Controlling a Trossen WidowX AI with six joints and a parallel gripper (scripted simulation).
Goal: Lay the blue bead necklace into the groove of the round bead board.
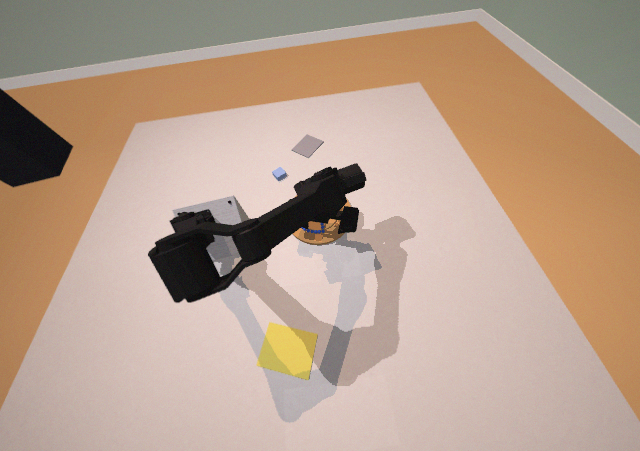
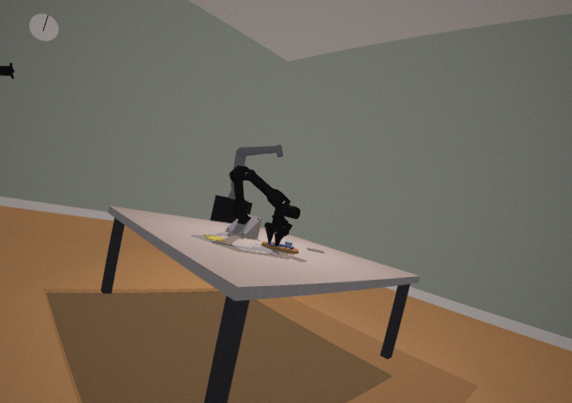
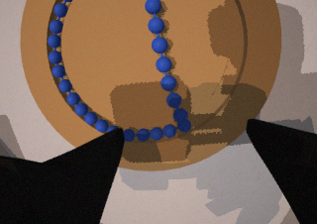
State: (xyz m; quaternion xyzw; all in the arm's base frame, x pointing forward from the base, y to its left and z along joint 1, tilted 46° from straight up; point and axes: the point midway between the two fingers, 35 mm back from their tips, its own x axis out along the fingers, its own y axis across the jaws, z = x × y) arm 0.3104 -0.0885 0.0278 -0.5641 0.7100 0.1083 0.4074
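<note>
Now: gripper tip 6 cm to the right of the round bead board and 1 cm above it. The rest, counted from my gripper tip: yellow square patch: 16 cm behind, 26 cm to the right, 2 cm below; flat grey tile: 4 cm ahead, 37 cm to the left, 2 cm below; light blue cube: 8 cm behind, 26 cm to the left, 1 cm below.
</note>
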